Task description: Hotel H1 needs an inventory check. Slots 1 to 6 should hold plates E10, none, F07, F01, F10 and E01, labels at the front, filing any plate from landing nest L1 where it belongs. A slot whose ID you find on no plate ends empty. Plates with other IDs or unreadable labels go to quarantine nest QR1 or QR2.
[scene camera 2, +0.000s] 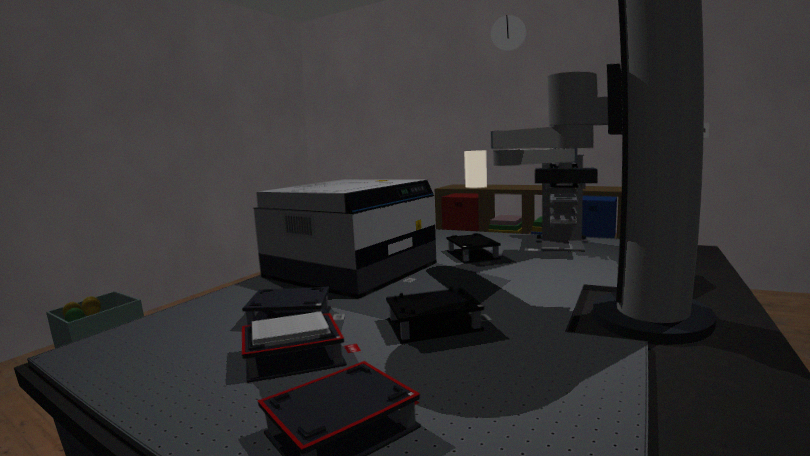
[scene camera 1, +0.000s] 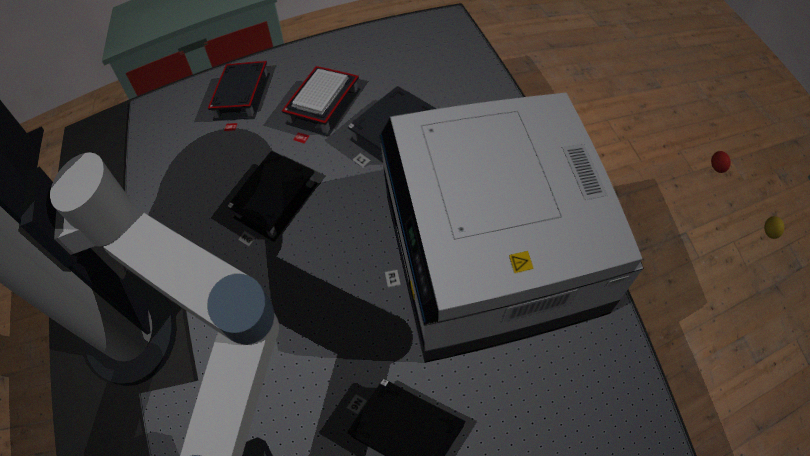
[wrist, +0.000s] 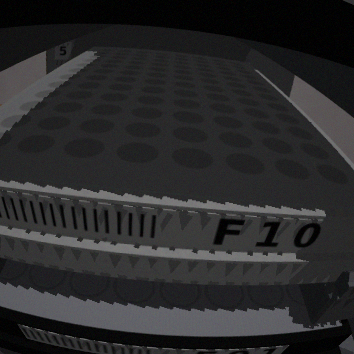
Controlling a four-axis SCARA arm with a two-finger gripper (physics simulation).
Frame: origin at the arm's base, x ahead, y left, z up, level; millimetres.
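Where they show: arm's base, origin of the base link: [scene camera 2: 652, 318] [scene camera 1: 129, 332].
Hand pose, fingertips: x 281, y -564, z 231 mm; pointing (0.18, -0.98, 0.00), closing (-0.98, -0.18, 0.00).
Things, the pixels of their centre, and the offset from my fingertips. "pt": a spot on its surface instead.
- hotel, body centre: [wrist: 136, 198] [scene camera 2: 559, 194] dx +15, dy -14, dz -47 mm
- pale-lidded plate, body centre: [wrist: 163, 178] dx -5, dy +24, dz -5 mm
- grey plate labelled F10, body centre: [wrist: 167, 99] dx -2, dy +16, dz +20 mm
- slot tag 5, surface spot: [wrist: 62, 51] pt dx +70, dy -35, dz +23 mm
- Landing nest L1, body centre: [scene camera 1: 393, 123] [scene camera 2: 288, 307] dx +424, dy +861, dz -192 mm
- white plate, body centre: [scene camera 2: 289, 328] [scene camera 1: 320, 90] dx +287, dy +999, dz -161 mm
- quarantine nest, body centre: [scene camera 2: 339, 413] [scene camera 1: 239, 89] dx +87, dy +1128, dz -190 mm
- large grey-white device, body centre: [scene camera 1: 507, 223] [scene camera 2: 346, 228] dx +529, dy +496, dz -93 mm
- tag R1, body centre: [scene camera 1: 392, 278] dx +317, dy +518, dz -218 mm
My gripper [scene camera 2: 565, 182] is at the hotel [scene camera 2: 546, 209], shut on a pale-lidded plate [wrist: 150, 312] whose front label is cut off and unreadable at the wrist view's bottom edge. A grey plate labelled F10 [wrist: 160, 222] fills the wrist view above the held plate, beside the slot tag 5 [wrist: 62, 51]. The held plate's exact slot level cannot be told. Landing nest L1 [scene camera 1: 385, 116] [scene camera 2: 286, 297] bears no plate. One red-rimmed quarantine nest [scene camera 1: 287, 111] [scene camera 2: 244, 345] holds a white plate [scene camera 1: 321, 90] [scene camera 2: 290, 326]; the other quarantine nest [scene camera 1: 240, 84] [scene camera 2: 340, 402] bears none.
A large grey-white device [scene camera 1: 510, 181] [scene camera 2: 306, 237] stands on the table by the tag R1 [scene camera 1: 392, 278]. One dark nest [scene camera 1: 274, 189] [scene camera 2: 436, 303] stands near the quarantine nests, another dark nest [scene camera 1: 408, 419] [scene camera 2: 473, 241] nearer the hotel. The arm's column [scene camera 2: 660, 169] rises at the table's side.
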